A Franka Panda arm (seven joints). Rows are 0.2 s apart.
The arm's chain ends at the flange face. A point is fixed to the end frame.
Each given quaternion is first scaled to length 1.
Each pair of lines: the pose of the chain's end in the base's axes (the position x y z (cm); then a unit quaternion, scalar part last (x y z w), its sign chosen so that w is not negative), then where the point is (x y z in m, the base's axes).
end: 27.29 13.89 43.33 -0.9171 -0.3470 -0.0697 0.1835
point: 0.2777 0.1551 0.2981
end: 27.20 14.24 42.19 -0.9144 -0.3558 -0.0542 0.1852
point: 0.2730 0.1576 0.2865
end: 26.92 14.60 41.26 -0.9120 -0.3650 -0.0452 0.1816
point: 0.2685 0.1594 0.2770
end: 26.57 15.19 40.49 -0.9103 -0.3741 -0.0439 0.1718
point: 0.2659 0.1627 0.2691
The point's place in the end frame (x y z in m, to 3 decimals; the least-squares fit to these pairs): -0.021 0.031 0.131
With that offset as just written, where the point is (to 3 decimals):
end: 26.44 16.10 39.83 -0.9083 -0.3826 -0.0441 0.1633
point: 0.266 0.170 0.262
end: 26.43 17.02 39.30 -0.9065 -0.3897 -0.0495 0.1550
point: 0.268 0.177 0.257
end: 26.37 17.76 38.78 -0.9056 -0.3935 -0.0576 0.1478
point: 0.270 0.184 0.252
